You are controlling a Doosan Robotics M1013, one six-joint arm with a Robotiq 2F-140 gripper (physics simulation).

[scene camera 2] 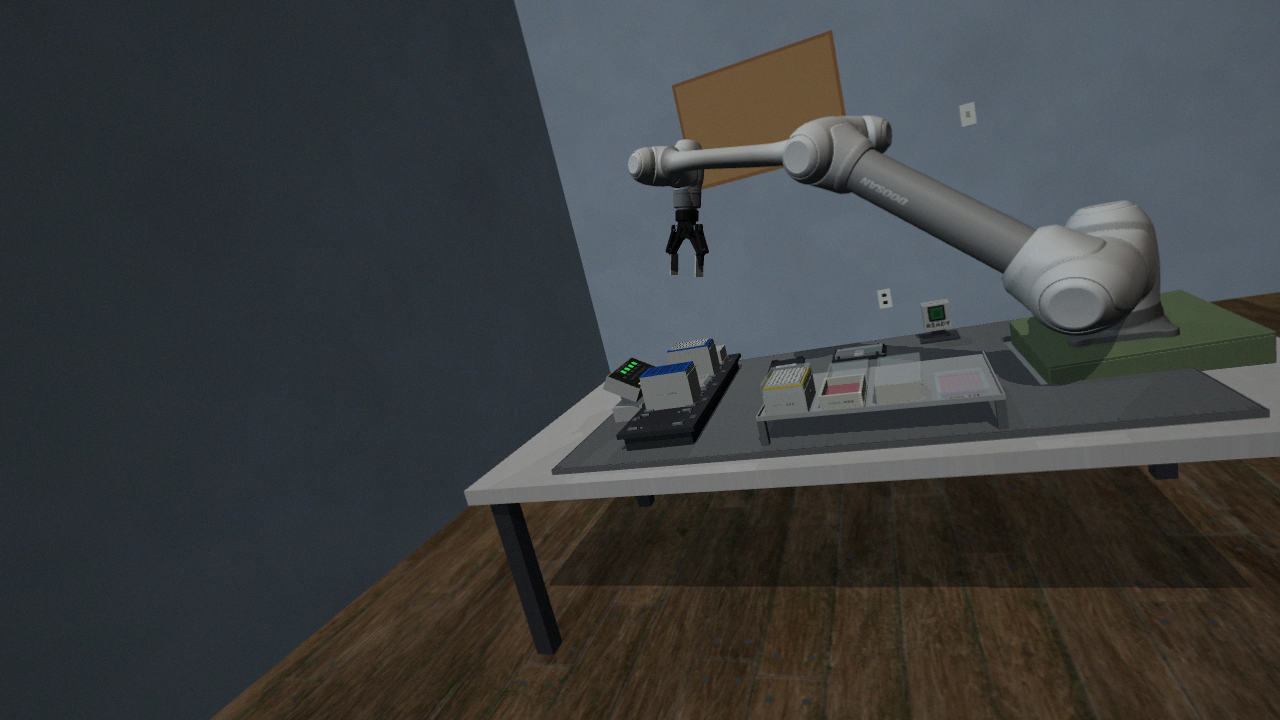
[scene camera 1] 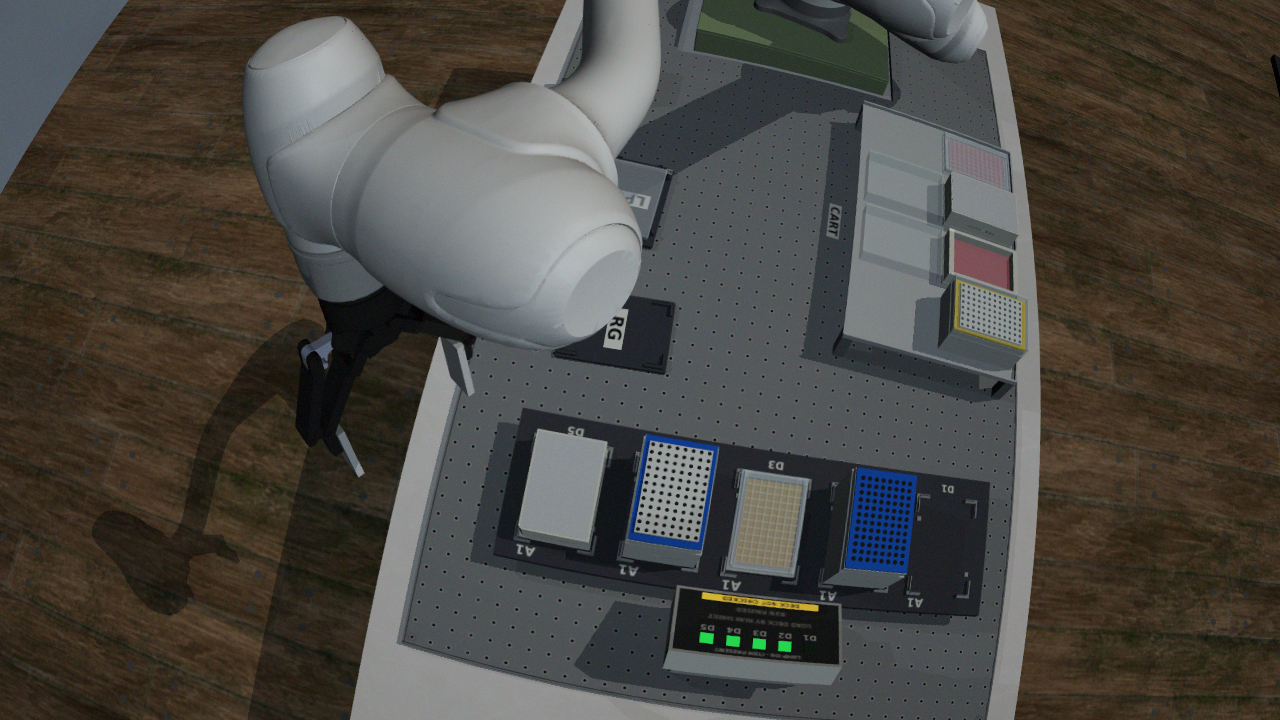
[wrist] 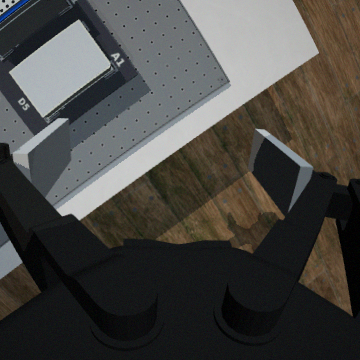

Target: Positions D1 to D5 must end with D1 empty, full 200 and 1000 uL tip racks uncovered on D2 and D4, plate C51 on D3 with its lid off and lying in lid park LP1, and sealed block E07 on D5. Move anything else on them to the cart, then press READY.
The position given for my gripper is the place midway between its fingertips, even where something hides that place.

Observation:
My gripper (scene camera 1: 407, 424) is open and holds nothing. I also see a tan tip box (scene camera 1: 769, 515), a black RG pad (scene camera 1: 640, 332) and a cart tray (scene camera 1: 885, 305).
My gripper also shows in scene camera 2 (scene camera 2: 685, 275) and in the wrist view (wrist: 162, 143). The cart tray is seen too in scene camera 2 (scene camera 2: 928, 367). The wrist view does not show the tan tip box: it is out of frame.

